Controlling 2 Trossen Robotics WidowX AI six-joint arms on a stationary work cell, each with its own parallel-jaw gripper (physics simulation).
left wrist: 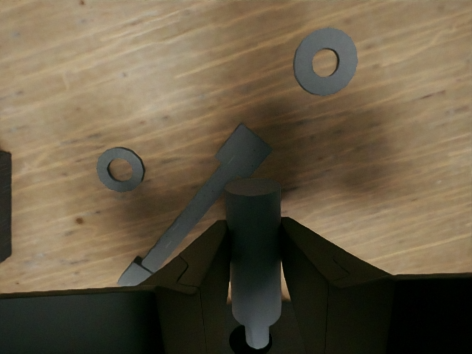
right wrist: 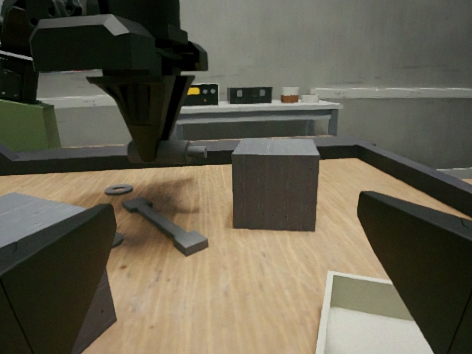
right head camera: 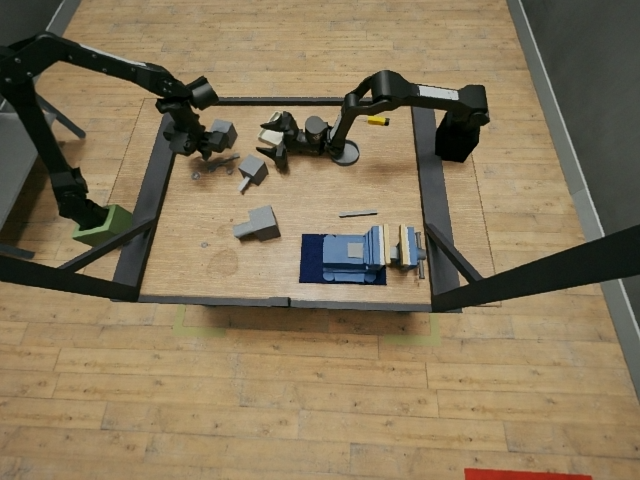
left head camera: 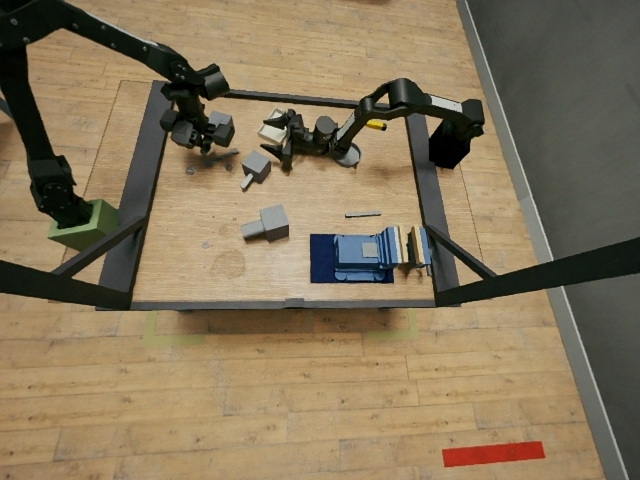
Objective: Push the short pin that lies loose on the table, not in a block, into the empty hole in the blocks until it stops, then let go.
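Frame: origin at the left arm's base, x right, y ahead, z up, level; metres.
Where they show: left gripper, between the fingertips: [left wrist: 253, 229] [right wrist: 153, 157] [right head camera: 207, 155] [left head camera: 205, 148]; right gripper, between the fingertips: [right wrist: 238, 209] [right head camera: 258, 137] [left head camera: 261, 133]; left arm's base, origin of its link: [right wrist: 16, 100] [right head camera: 94, 220] [left head camera: 76, 216]; right arm's base, origin of its link: [right head camera: 463, 125] [left head camera: 456, 135].
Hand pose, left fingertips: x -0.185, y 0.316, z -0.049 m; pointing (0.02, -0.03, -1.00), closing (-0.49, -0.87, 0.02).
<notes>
Each offset is from my left fingertips to the top centre of the thing. "pt": to the spot under its first point.
My left gripper [left head camera: 205, 150] [right head camera: 205, 155] [left wrist: 253, 229] [right wrist: 153, 157] is shut on a short grey stepped pin @(dx -0.012, dy +0.007, dz +0.015 m) [left wrist: 255, 250] [right wrist: 175, 151]. The pin lies level above the table, its narrow end pointing at a grey block @(dx -0.092, dy +0.055, dz +0.012 m) [left head camera: 221, 119] [right head camera: 223, 126] [right wrist: 275, 185] and apart from it in the right wrist view. No hole shows in this block's visible faces. A second block @(dx +0.083, dy +0.137, dz +0.012 m) [left head camera: 256, 164] [right head camera: 252, 168] has a thin pin @(dx +0.115, dy +0.105, dz -0.013 m) [left head camera: 247, 181] [right head camera: 244, 184] sticking out. A third block @(dx +0.291, dy +0.145, dz +0.042 m) [left head camera: 275, 223] [right head camera: 265, 223] has a thick peg @(dx +0.294, dy +0.092, dz +0.019 m) [left head camera: 252, 229] [right head camera: 242, 229]. My right gripper [left head camera: 264, 134] [right head camera: 260, 137] [right wrist: 238, 209] is open and empty.
A wrench @(dx +0.004, dy +0.035, dz -0.041 m) [left wrist: 192, 207] [right wrist: 160, 220] and washers @(dx +0.035, dy -0.066, dz -0.045 m) [left wrist: 325, 87] @(dx +0.046, dy +0.051, dz -0.045 m) [left wrist: 102, 170] lie below the left gripper. A cream tray @(pt dx -0.075, dy +0.183, dz -0.030 m) [right wrist: 370, 287] is near the right gripper. A round grey dish @(dx +0.078, dy +0.449, dz -0.028 m) [left head camera: 351, 156], a yellow tool @(dx -0.033, dy +0.584, dz -0.030 m) [left head camera: 375, 124], a grey bar @(dx +0.308, dy +0.429, dz -0.036 m) [left head camera: 362, 214] and a blue vise [left head camera: 351, 250] are farther right.
</notes>
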